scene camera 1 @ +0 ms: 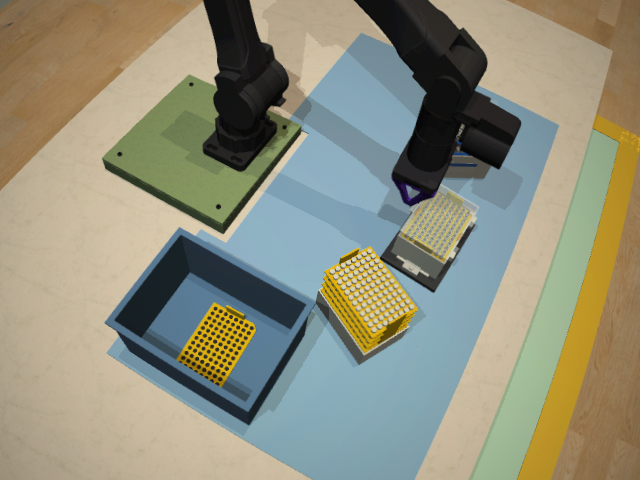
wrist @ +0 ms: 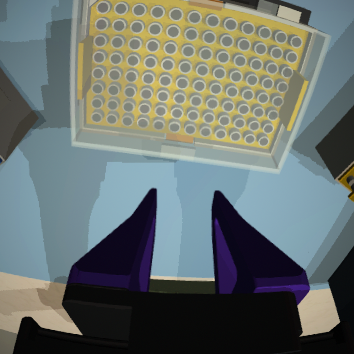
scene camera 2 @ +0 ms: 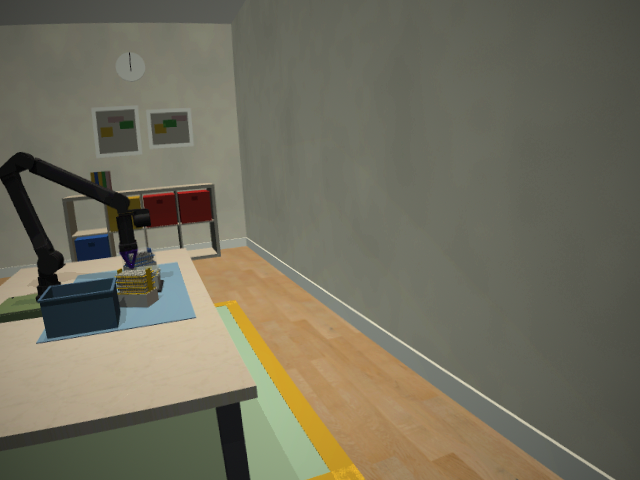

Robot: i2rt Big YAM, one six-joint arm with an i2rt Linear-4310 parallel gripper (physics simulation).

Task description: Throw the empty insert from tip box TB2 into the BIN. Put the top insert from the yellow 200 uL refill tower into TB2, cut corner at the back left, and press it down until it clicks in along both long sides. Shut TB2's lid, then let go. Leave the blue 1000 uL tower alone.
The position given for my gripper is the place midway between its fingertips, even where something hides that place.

Observation:
In view: my gripper [scene camera 1: 411, 196], a blue tip box [wrist: 25, 117] and a clear lid [scene camera 1: 436, 225].
The clear lid is seen too in the wrist view [wrist: 231, 90]. My gripper is seen too in the wrist view [wrist: 184, 197].

